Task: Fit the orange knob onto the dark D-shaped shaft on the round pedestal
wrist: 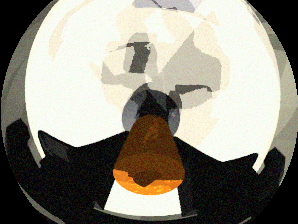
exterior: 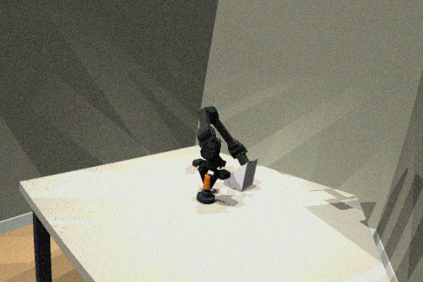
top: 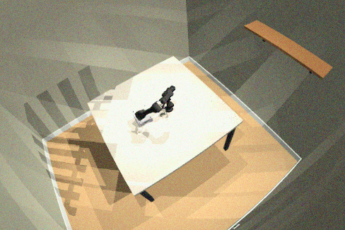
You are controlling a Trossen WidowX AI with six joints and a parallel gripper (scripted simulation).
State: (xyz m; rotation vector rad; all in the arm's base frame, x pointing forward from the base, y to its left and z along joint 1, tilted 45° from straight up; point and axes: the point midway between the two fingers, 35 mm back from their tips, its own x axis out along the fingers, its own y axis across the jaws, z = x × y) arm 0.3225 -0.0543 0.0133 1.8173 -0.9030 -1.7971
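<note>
Now: the orange knob 2 cm above my gripper tip. From my gripper tip the other things lie so: dark round pedestal (4 cm below).
</note>
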